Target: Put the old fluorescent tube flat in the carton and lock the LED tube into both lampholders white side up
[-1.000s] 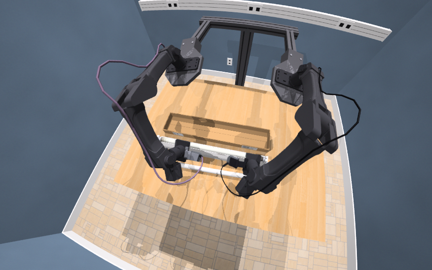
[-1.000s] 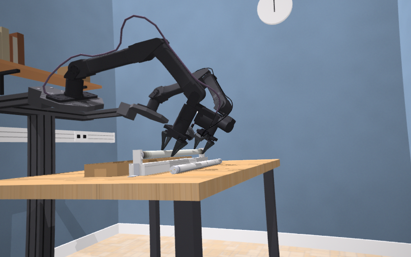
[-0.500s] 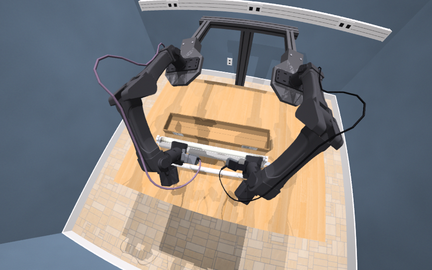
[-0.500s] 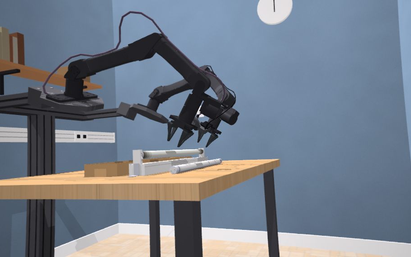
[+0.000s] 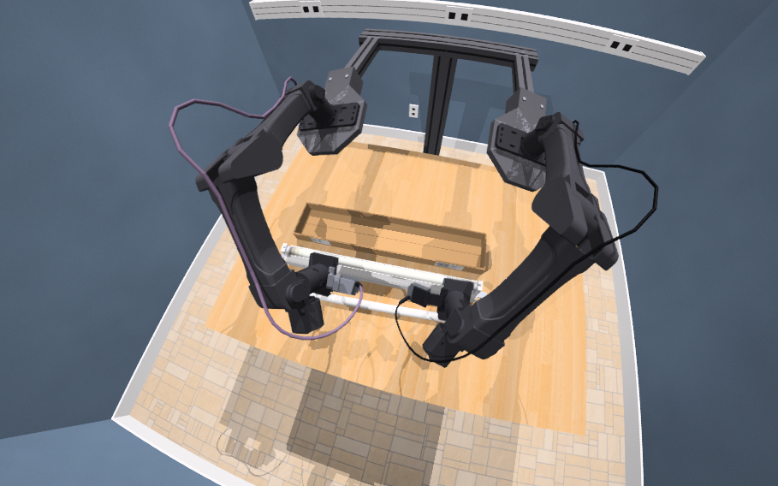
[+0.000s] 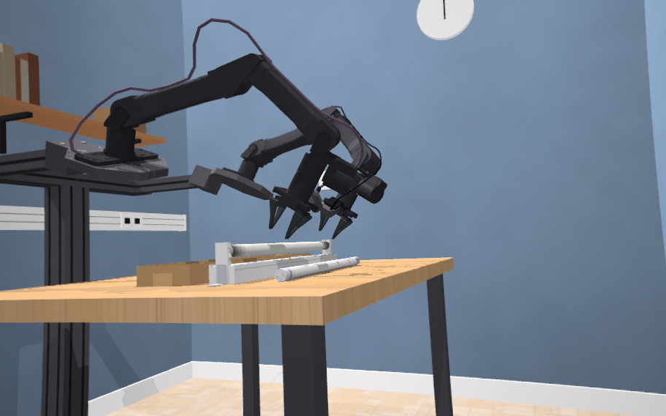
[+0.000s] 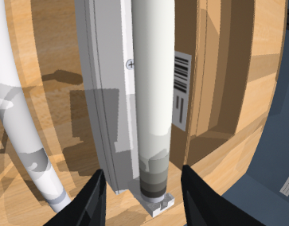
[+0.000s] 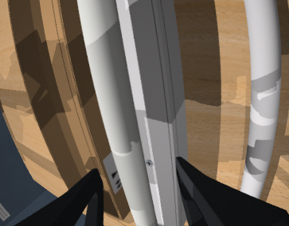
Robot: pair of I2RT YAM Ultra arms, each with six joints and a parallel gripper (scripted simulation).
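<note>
My right hand is 40 mm past the old fluorescent tube, 120 mm to the right of it and 40 mm above it. Also, from my right hand: light fixture: 40 mm behind, 120 mm to the left, 50 mm below; then LED tube: 60 mm ahead, 140 mm to the left, 100 mm below; then brown carton: 180 mm behind, 120 mm to the left, 80 mm below.
</note>
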